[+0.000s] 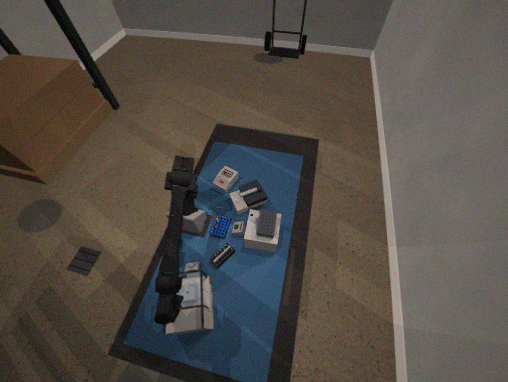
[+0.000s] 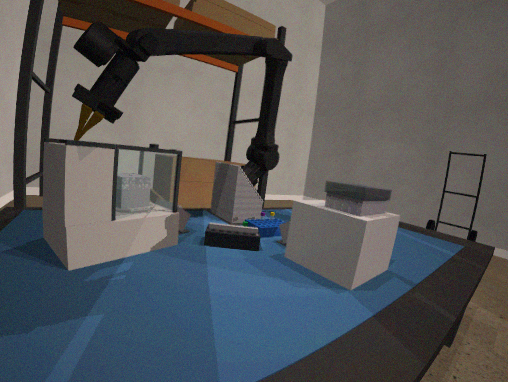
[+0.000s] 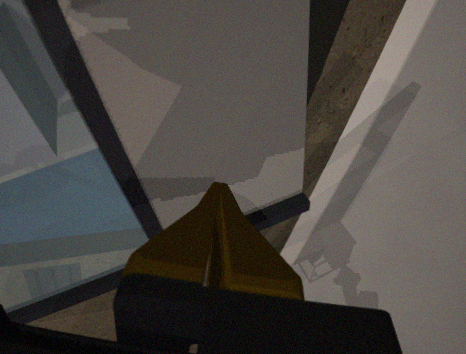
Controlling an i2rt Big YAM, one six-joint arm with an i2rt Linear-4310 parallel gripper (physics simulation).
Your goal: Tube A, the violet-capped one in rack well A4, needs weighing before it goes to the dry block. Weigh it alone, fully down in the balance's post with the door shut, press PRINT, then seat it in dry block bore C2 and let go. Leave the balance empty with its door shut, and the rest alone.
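Places are measured from the arm's base along level axes (x left, y back, z up), in centimetres.
Where they show: gripper, fingertip midpoint: (image 1: 173, 318) (image 3: 218, 192); arm's base at its link origin: (image 1: 186, 211) (image 2: 240, 182).
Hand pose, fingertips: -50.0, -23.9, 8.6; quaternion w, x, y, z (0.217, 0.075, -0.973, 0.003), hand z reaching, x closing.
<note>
Each offset is from my fingertips to the top centre of the thing, as dx, dy, dz. "spot": to the spot under its first point.
My gripper (image 2: 76, 138) (image 3: 218, 192) is shut and empty, its brass fingertips together at the rear top edge of the balance {+12.0, +1.7, +1.2} (image 1: 205, 320) (image 2: 90, 200) (image 3: 215, 100). Whether they touch it I cannot tell. The balance is white with dark-framed glass; a pale translucent block (image 2: 134, 192) shows inside. I cannot tell how its door stands. The blue rack {+52.1, +4.5, -18.0} (image 1: 220, 227) (image 2: 267, 228) stands mid-mat, with a violet cap {+50.9, +7.3, -15.6} (image 2: 263, 214) and a yellow cap {+54.7, +7.6, -15.6} (image 2: 272, 214) showing above it; the well is too small to read. Which unit is the dry block I cannot tell for sure.
A black strip holder {+36.2, -3.7, -16.2} (image 1: 222, 255) (image 2: 232, 237) lies between balance and rack. A white box with a grey top {+55.1, -16.5, -2.0} (image 1: 254, 242) (image 2: 325, 240) stands beyond the rack. A small white device {spot: +52.4, -7.1, -14.0} (image 1: 238, 228), a white-and-dark unit {spot: +70.8, -0.9, -16.5} (image 1: 240, 201) and a white keypad device {+84.6, +15.6, -14.0} (image 1: 225, 178) stand nearby.
</note>
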